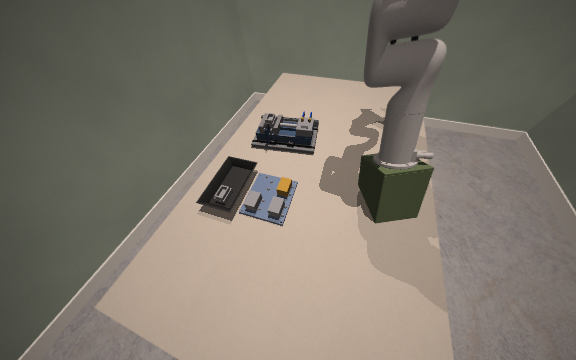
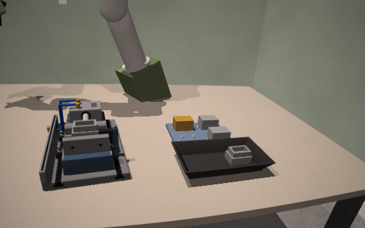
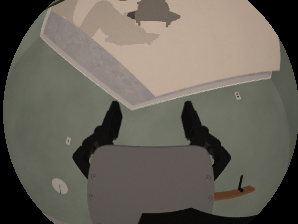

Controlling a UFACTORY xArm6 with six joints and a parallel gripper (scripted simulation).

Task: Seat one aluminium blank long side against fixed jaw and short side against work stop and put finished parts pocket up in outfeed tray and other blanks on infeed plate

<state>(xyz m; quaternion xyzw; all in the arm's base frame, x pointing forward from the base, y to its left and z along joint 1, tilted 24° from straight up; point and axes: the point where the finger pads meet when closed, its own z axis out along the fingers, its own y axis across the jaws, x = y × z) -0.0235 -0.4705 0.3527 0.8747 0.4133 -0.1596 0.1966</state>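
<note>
Right now my hand is 34 cm short of the brass blank, 69 cm to the right of it and 27 cm above it. The rest, counted from my hand: vise (43 cm ahead, 39 cm to the left, 26 cm below).
</note>
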